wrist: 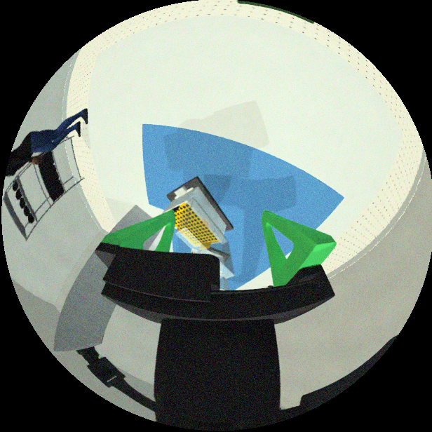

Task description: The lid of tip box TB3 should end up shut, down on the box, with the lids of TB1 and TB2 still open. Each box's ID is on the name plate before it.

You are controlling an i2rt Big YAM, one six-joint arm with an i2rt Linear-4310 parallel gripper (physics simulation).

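A tip box with a yellow, dark-dotted tip rack (197, 227) stands near the middle of the wrist view, on the blue mat (154, 150). A pale panel with a dark edge rises along its upper right side and looks like an open lid. Below it, pale parts (226, 265) of what may be another box show, partly hidden behind the gripper body. No name plate is readable, so I cannot tell which box is TB1, TB2 or TB3. My gripper (218, 214) is open and empty, its green fingers wide apart. The left fingertip overlaps the box's left edge in the view.
The blue mat lies on a white table (200, 65), and the arm's shadow falls across both. A grey slab (82, 305) is at the lower left. A person in blue trousers (45, 142) and a rack with black items show beyond the table at the left.
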